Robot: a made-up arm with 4 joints.
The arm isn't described. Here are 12 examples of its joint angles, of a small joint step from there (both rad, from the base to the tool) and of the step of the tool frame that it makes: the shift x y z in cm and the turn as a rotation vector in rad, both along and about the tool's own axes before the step.
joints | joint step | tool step
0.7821 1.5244 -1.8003 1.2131 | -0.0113 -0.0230 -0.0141 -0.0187 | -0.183 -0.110 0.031 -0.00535 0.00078 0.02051
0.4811 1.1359 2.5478 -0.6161 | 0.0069 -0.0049 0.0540 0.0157 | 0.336 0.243 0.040 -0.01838 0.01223 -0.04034
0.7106 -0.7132 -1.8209 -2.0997 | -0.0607 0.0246 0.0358 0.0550 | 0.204 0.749 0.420 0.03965 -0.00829 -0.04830
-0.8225 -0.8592 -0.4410 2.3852 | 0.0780 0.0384 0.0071 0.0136 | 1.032 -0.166 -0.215 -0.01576 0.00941 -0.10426
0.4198 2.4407 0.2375 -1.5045 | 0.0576 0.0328 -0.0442 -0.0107 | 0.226 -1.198 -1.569 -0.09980 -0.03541 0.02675
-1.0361 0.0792 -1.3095 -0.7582 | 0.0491 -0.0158 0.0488 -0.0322 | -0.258 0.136 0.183 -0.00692 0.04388 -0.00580
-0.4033 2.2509 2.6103 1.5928 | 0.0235 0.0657 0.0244 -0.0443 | -0.210 -0.328 0.235 -0.04401 -0.01791 -0.01626
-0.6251 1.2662 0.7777 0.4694 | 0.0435 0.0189 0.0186 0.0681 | 0.195 0.005 0.000 0.01032 -0.10771 0.02773
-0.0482 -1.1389 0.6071 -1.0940 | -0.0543 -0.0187 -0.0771 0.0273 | 0.595 0.180 0.304 0.05074 -0.05473 0.01156
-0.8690 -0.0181 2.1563 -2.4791 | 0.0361 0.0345 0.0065 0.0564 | 1.687 -0.321 -0.439 -0.01155 -0.11684 0.00489
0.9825 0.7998 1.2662 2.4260 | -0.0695 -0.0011 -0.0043 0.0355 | -0.866 0.185 -0.439 0.00222 0.02602 0.02556
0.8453 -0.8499 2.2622 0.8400 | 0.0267 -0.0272 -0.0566 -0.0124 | 0.044 0.070 0.550 0.05744 -0.00798 -0.00806
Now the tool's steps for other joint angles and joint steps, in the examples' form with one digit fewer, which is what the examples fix.
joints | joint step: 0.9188 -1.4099 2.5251 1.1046 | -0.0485 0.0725 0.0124 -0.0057
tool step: 0.07 -0.12 -0.15 -0.0220 -0.0071 -0.0256
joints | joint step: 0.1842 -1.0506 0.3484 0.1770 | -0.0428 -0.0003 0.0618 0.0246
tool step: 0.69 -0.07 -0.75 -0.0807 0.0009 -0.0473
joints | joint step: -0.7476 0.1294 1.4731 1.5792 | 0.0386 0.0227 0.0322 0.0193
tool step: 0.31 0.02 0.48 0.0168 -0.0523 0.0039
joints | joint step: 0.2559 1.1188 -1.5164 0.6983 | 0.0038 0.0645 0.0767 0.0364
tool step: 0.17 0.30 -0.17 -0.0098 0.0235 -0.0152
